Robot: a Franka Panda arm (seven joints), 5 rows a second.
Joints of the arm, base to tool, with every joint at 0 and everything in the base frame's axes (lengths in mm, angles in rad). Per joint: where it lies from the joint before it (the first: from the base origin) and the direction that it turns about. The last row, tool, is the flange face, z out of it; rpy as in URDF.
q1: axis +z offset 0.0 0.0 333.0
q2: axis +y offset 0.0 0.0 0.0
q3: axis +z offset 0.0 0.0 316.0
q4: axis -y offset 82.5 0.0 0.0
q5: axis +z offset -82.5 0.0 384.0
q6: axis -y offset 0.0 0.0 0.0
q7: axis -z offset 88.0 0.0 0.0
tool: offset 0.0 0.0 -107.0 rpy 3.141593 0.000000 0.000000
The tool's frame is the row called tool.
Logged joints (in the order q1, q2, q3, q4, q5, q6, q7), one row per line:
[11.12 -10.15 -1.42 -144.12 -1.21 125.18 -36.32]
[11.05 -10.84 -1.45 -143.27 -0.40 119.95 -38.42]
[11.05 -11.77 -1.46 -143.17 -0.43 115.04 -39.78]
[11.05 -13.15 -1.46 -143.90 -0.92 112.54 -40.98]
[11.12 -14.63 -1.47 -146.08 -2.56 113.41 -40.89]
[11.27 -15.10 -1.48 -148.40 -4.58 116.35 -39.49]
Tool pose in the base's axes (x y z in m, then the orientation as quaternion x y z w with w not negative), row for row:
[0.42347 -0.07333 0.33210 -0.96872 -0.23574 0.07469 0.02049]
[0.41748 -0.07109 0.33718 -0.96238 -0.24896 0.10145 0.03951]
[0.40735 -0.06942 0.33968 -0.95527 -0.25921 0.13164 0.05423]
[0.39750 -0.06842 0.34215 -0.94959 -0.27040 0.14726 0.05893]
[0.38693 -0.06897 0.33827 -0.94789 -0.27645 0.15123 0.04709]
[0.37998 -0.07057 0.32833 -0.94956 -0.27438 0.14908 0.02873]
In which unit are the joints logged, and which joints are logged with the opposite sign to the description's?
The joints are logged in degrees. Opposite sign: q1, q3.
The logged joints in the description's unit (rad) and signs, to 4 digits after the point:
[-0.1941 -0.1772 0.0248 -2.5154 -0.0211 2.1848 -0.6339]
[-0.1929 -0.1892 0.0253 -2.5005 -0.0070 2.0935 -0.6706]
[-0.1929 -0.2054 0.0255 -2.4988 -0.0075 2.0078 -0.6943]
[-0.1929 -0.2295 0.0255 -2.5115 -0.0161 1.9642 -0.7152]
[-0.1941 -0.2553 0.0257 -2.5496 -0.0447 1.9794 -0.7137]
[-0.1967 -0.2635 0.0258 -2.5901 -0.0799 2.0307 -0.6892]

